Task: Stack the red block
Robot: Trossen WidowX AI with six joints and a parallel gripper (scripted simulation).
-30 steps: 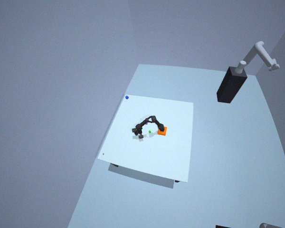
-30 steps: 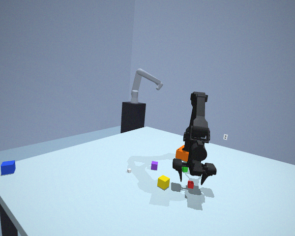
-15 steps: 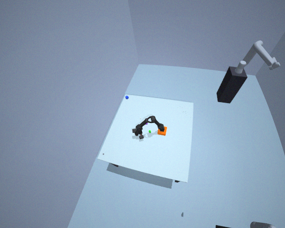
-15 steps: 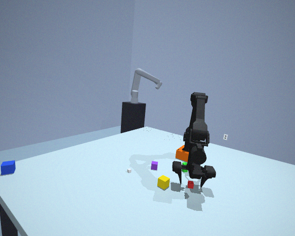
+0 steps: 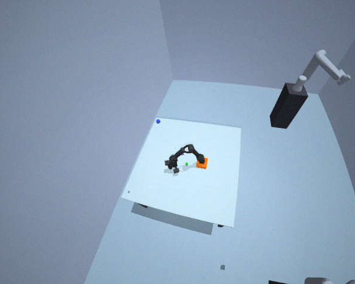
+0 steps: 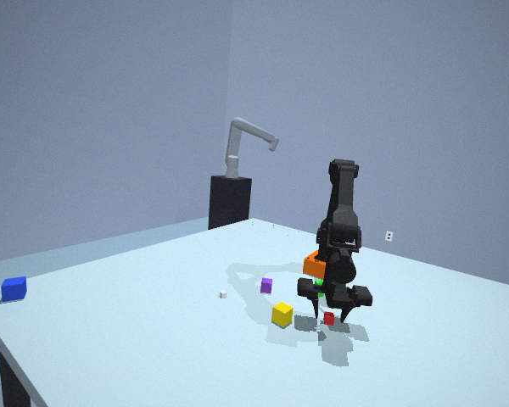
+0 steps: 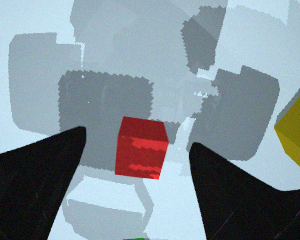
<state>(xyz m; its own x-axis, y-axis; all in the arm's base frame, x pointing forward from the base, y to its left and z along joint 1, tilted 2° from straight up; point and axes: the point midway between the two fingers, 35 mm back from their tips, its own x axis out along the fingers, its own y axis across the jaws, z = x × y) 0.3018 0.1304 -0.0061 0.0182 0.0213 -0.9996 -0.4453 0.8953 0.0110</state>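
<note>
My gripper tip is now 8 cm short of the yellow block, 10 cm to the left of it and 1 cm below it. The rest, counted from my gripper tip: purple block: 3 cm behind, 22 cm to the right, 1 cm above; then small white cube: 9 cm ahead, 29 cm to the right; then red block: right at my gripper tip.
</note>
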